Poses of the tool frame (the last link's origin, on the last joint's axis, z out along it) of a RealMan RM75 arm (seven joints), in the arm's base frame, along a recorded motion.
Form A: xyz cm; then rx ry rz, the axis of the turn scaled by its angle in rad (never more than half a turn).
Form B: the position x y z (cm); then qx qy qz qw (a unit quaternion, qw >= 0). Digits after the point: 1 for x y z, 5 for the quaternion.
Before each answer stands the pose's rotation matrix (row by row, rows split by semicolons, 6 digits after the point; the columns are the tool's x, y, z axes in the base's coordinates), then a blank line. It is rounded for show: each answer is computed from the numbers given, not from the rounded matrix.
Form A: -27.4 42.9 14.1 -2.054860 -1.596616 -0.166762
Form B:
0.294768 0.930398 -0.217881; 0.865294 -0.163147 0.473972; 0.405436 -0.328243 -0.853158

-27.4 42.9 14.1 -0.76011 -0.59060 -0.06169 0.26385
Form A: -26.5 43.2 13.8 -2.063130 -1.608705 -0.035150
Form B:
0.294530 0.911054 -0.288501; 0.897583 -0.160106 0.410744; 0.328019 -0.379930 -0.864903

-26.5 43.2 13.8 -0.76150 -0.59377 -0.01297 0.25958
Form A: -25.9 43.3 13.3 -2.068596 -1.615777 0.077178
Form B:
0.290408 0.891895 -0.346679; 0.920878 -0.162015 0.354592; 0.260092 -0.422226 -0.868377

-25.9 43.3 13.3 -0.76171 -0.59497 0.02842 0.25496
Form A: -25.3 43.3 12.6 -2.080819 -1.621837 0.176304
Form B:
0.284783 0.875087 -0.391308; 0.938728 -0.171916 0.298722; 0.194135 -0.452403 -0.870427

-25.3 43.3 12.6 -0.76275 -0.59450 0.06463 0.24619
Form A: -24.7 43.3 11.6 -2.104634 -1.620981 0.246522
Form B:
0.286198 0.863679 -0.414909; 0.947978 -0.192237 0.253739; 0.139388 -0.465944 -0.873766

-24.7 43.3 11.6 -0.76684 -0.59062 0.08982 0.23462
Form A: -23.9 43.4 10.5 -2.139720 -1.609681 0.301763
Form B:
0.297479 0.853729 -0.427380; 0.950558 -0.223055 0.216068; 0.089134 -0.470525 -0.877873

-23.9 43.4 10.5 -0.77434 -0.58252 0.10920 0.22167
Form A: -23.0 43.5 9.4 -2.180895 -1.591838 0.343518
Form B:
0.315135 0.845109 -0.431835; 0.947985 -0.258787 0.185348; 0.044886 -0.467782 -0.882703

-23.0 43.5 9.4 -0.78368 -0.57201 0.12344 0.20835
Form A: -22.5 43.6 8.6 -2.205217 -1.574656 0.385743
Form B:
0.326620 0.834168 -0.444391; 0.945117 -0.284016 0.161519; 0.008520 -0.472757 -0.881152

-22.5 43.6 8.6 -0.78927 -0.56359 0.13806 0.20091
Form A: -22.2 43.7 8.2 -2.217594 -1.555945 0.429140
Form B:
0.334586 0.820574 -0.463368; 0.942090 -0.303148 0.143415; -0.022786 -0.484519 -0.874484

-22.2 43.7 8.2 -0.79250 -0.55605 0.15336 0.19809
